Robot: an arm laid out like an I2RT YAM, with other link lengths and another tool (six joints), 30 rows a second.
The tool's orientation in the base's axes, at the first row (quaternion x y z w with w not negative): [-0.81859 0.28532 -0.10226 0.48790]
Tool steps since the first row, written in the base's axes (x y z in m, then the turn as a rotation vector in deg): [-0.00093 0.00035 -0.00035 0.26 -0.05 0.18]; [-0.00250 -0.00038 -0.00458 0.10 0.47 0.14]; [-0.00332 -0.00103 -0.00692 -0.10 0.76 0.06]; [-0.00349 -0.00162 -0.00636 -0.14 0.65 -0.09]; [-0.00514 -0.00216 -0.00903 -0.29 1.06 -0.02]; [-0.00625 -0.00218 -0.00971 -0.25 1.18 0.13]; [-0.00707 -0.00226 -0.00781 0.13 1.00 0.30]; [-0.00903 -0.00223 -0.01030 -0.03 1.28 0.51]
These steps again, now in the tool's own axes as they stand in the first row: [-0.00092 0.00052 0.00002 0.22 -0.23 -0.01]; [-0.00132 0.00498 0.00091 -0.20 -0.33 0.32]; [-0.00136 0.00752 0.00124 -0.52 -0.29 0.49]; [-0.00122 0.00732 0.00044 -0.47 -0.11 0.46]; [-0.00197 0.01041 0.00065 -0.84 -0.26 0.67]; [-0.00279 0.01141 0.00048 -0.89 -0.45 0.70]; [-0.00362 0.01011 -0.00090 -0.49 -0.67 0.65]; [-0.00496 0.01295 -0.00050 -0.81 -0.89 0.68]
